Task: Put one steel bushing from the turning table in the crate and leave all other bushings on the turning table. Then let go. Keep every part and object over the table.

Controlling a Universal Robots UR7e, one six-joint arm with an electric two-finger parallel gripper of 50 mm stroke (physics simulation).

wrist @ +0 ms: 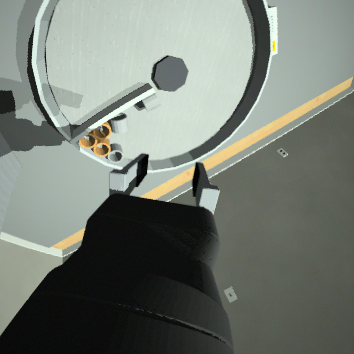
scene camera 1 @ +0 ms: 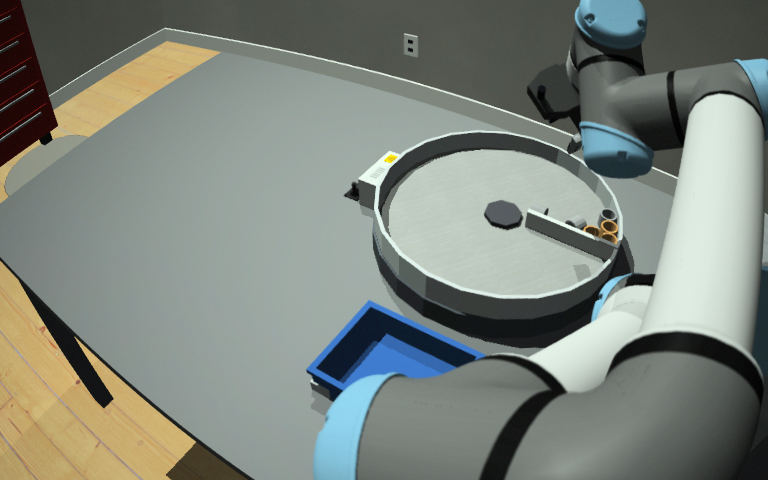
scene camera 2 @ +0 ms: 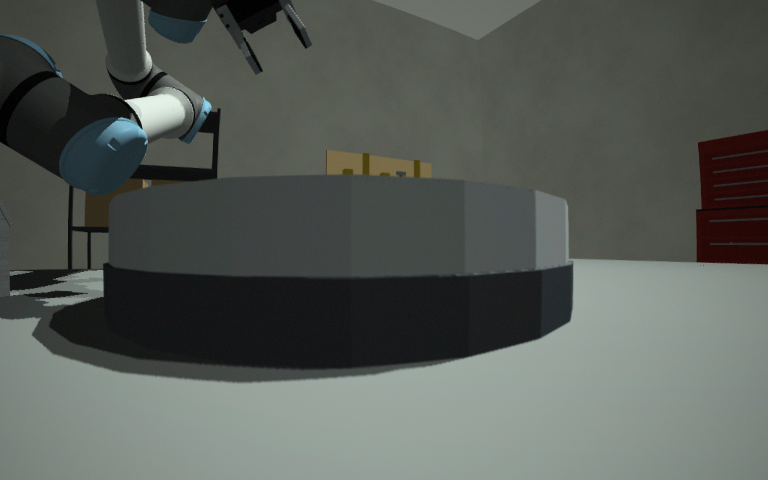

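Observation:
The turning table holds a steel bushing standing by the rim. A second steel bushing lies on its side near the divider. A pale grey piece, seemingly another steel bushing, lies at the divider's inner end. Bronze bushings cluster in the corner of divider and rim. My gripper is open and empty, high above the turning table's rim. The blue crate is partly hidden by the arm; no bushing shows in its visible part.
The divider wall runs from near the dark centre hub to the rim. A white control box sits against the turning table's outside. The arm spans the right and front in scene camera 1.

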